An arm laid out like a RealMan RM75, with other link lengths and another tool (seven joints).
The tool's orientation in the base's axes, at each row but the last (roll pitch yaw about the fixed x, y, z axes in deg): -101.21 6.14 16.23; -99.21 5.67 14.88; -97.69 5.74 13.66; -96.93 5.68 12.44; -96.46 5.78 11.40; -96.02 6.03 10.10; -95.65 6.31 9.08; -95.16 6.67 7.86; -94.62 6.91 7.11
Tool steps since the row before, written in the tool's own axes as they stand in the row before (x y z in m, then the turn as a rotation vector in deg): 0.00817 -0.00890 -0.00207 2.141 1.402 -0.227; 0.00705 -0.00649 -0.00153 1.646 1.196 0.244; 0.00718 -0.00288 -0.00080 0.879 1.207 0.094; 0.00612 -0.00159 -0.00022 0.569 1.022 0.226; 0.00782 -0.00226 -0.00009 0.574 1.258 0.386; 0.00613 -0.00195 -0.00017 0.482 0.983 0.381; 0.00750 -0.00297 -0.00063 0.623 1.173 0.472; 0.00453 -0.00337 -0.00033 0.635 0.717 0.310; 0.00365 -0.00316 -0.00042 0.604 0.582 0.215
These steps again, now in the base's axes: 0.00882 0.00226 0.00821 2.046 0.080 -1.552; 0.00754 0.00151 0.00592 1.454 0.437 -1.376; 0.00733 0.00136 0.00223 0.749 0.112 -1.291; 0.00611 0.00132 0.00099 0.430 0.198 -1.093; 0.00782 0.00174 0.00146 0.384 0.324 -1.345; 0.00620 0.00114 0.00130 0.318 0.337 -1.063; 0.00774 0.00090 0.00218 0.424 0.426 -1.275; 0.00485 0.00064 0.00284 0.506 0.316 -0.811; 0.00400 0.00033 0.00272 0.503 0.231 -0.666
